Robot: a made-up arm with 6 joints.
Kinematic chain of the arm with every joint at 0, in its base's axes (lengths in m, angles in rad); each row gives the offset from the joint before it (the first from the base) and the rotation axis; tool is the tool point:
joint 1: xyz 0 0 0.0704 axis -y
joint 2: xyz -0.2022 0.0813 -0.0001 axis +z
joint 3: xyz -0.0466 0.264 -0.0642 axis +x
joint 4: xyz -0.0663 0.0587 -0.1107 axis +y
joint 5: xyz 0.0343 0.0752 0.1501 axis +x
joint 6: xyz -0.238 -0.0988 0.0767 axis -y
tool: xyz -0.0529 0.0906 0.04
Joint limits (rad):
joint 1: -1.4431..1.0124
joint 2: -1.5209..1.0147
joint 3: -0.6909..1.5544
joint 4: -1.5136..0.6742
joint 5: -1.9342..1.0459
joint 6: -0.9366..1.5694
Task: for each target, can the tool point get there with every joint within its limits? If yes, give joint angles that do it. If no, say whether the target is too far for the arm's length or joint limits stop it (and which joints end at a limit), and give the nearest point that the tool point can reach.
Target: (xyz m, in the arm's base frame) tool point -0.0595 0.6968 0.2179
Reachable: yes | joints -1.0200 -0.5657 -0.2278 0.1832 -1.0620 -0.6206
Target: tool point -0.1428 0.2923 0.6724
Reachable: yes | joints -1.2333 0.2315 0.5991 0.0921 0.7125 1.2633
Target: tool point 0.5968 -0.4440 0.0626
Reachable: no: joint limits stop it (at a limit: joint 2, joint 3, joint 4, joint 6) | nearest point 0.3458 0.2011 0.0659 | short by 0.692 m
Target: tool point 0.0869 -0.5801 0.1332
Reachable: no: joint limits stop it (at a limit: joint 1, joint 2, joint 3) | nearest point 0.0285 -0.1206 0.4473 | short by 0.560 m
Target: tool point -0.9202 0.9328 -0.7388
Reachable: no: too far | nearest point -0.5978 0.5747 -0.4553 | short by 0.559 m
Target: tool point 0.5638 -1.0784 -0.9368
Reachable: no: too far | nearest point 0.0703 -0.1789 -0.6091 | short by 1.077 m
